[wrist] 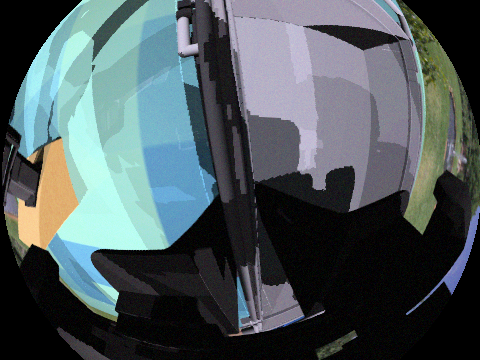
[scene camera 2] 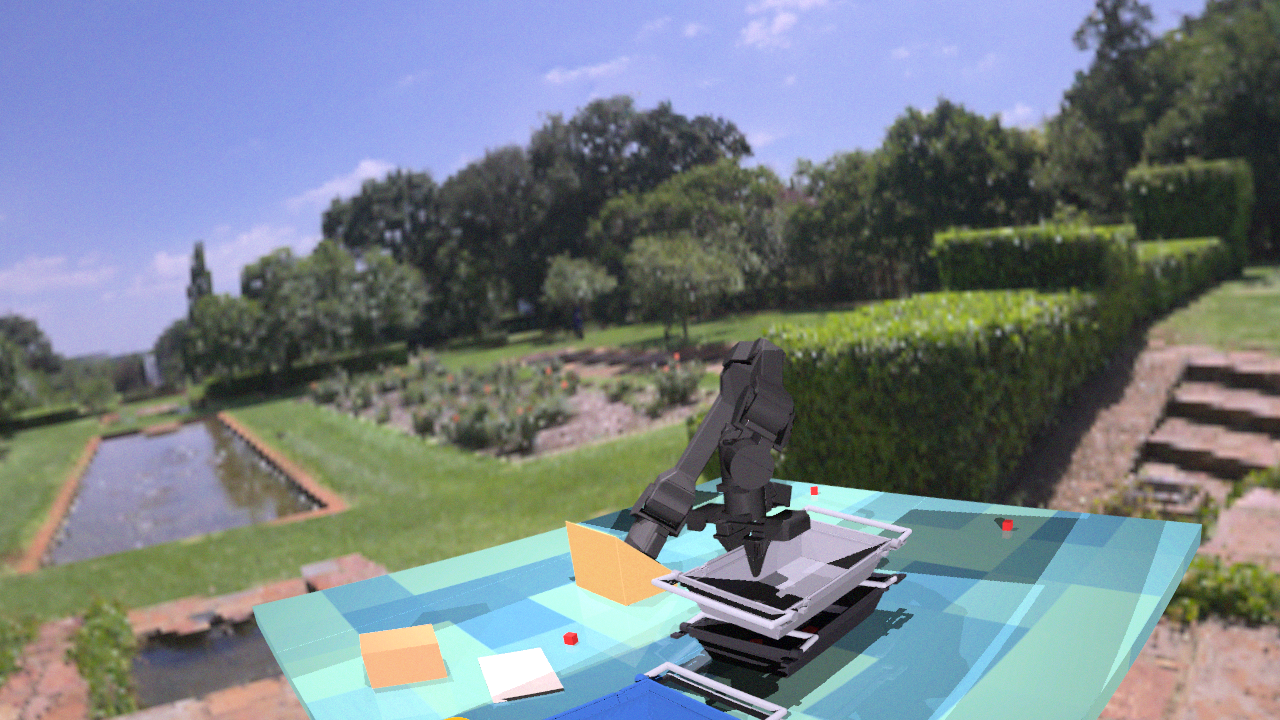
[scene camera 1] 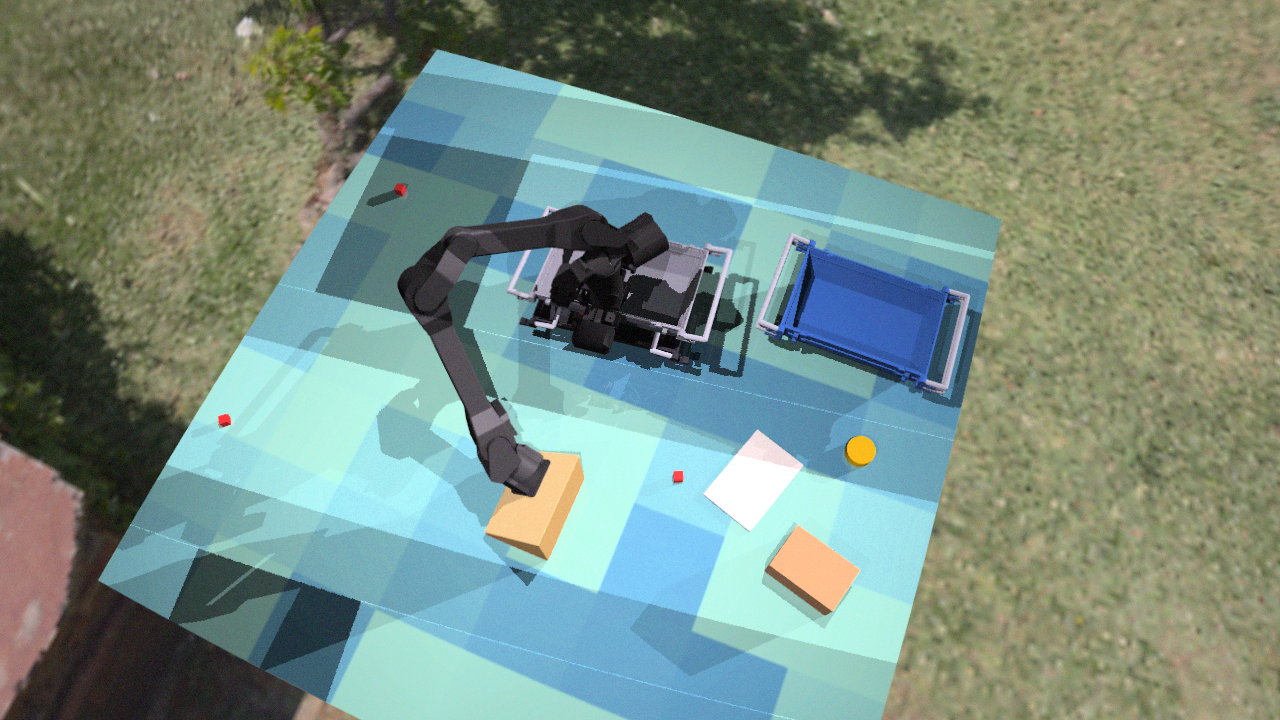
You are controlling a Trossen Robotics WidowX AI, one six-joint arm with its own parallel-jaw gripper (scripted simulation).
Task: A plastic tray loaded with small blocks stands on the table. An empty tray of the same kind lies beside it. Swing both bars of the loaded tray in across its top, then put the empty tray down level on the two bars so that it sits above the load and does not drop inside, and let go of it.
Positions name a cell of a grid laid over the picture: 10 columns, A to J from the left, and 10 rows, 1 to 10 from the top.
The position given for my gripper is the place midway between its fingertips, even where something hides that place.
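My gripper: wrist view (F6), scene camera 2 (F8), scene camera 1 (E5). Grey tray: wrist view (G4), scene camera 2 (G9), scene camera 1 (F5).
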